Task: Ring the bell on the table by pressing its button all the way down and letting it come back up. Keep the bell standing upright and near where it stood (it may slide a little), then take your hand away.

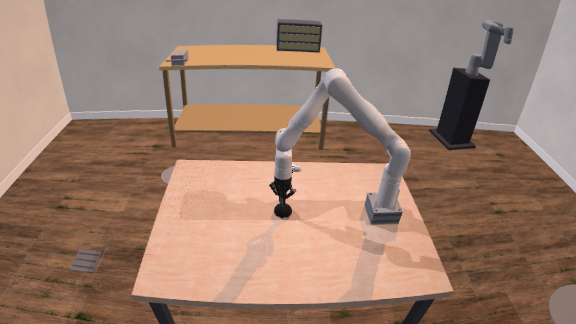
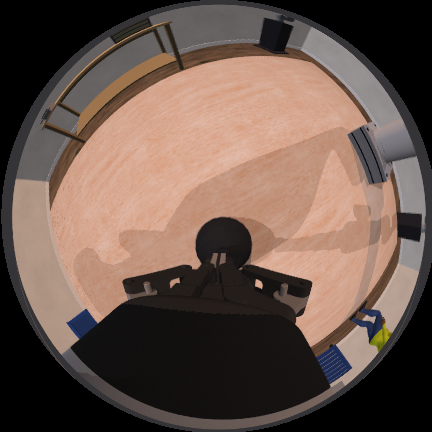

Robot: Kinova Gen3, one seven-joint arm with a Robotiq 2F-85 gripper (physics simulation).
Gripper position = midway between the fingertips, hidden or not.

In view: the gripper [image 2: 219,260] and a bell [image 2: 220,231].
